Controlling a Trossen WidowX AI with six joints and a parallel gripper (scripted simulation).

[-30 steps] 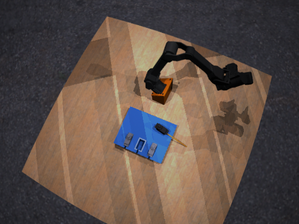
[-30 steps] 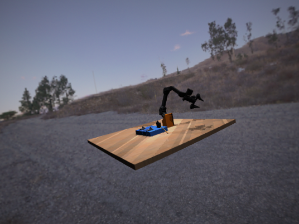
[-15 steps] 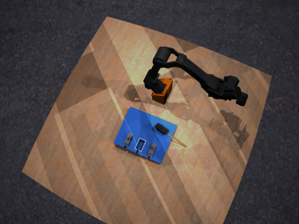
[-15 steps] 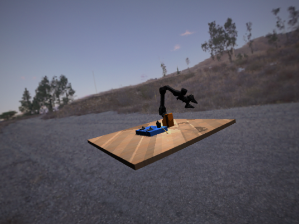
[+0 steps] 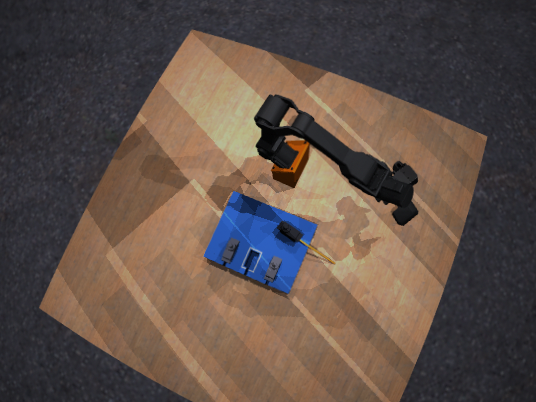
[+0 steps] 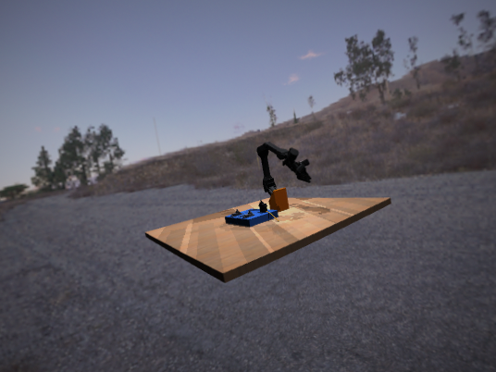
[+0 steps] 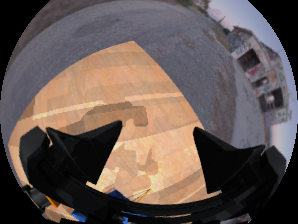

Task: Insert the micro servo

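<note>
The blue deck lies 26 cm ahead of my gripper tip, 33 cm to the right of it and 19 cm below it.
</note>
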